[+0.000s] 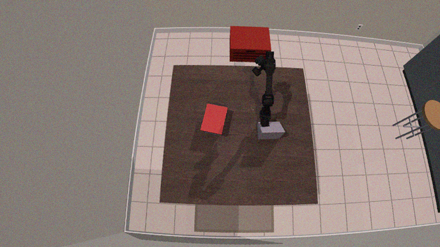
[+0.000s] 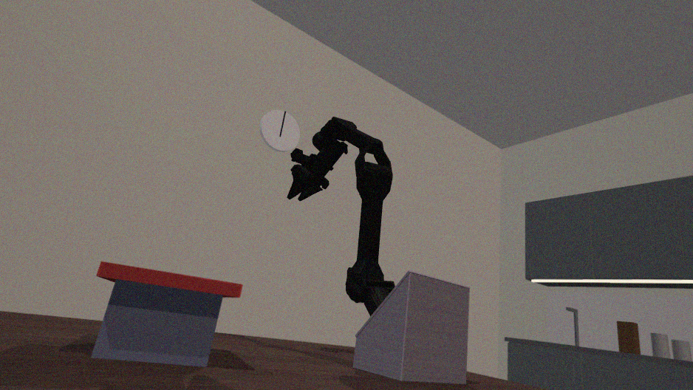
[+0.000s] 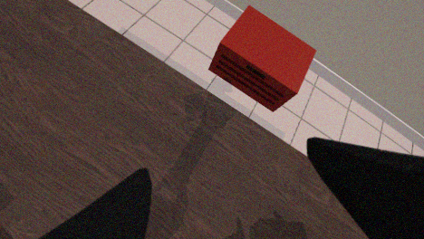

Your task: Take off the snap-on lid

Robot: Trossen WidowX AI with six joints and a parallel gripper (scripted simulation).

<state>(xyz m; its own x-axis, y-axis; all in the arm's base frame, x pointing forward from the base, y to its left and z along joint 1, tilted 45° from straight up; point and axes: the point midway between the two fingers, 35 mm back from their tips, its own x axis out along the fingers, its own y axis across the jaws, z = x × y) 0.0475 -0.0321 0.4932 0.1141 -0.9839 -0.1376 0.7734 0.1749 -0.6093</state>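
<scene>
My gripper tip is 380 mm short of the red lid, 300 mm to the right of it and 300 mm above it. Round my gripper tip: blue-grey storage box: 380 mm ahead, 300 mm to the left, 350 mm below.
</scene>
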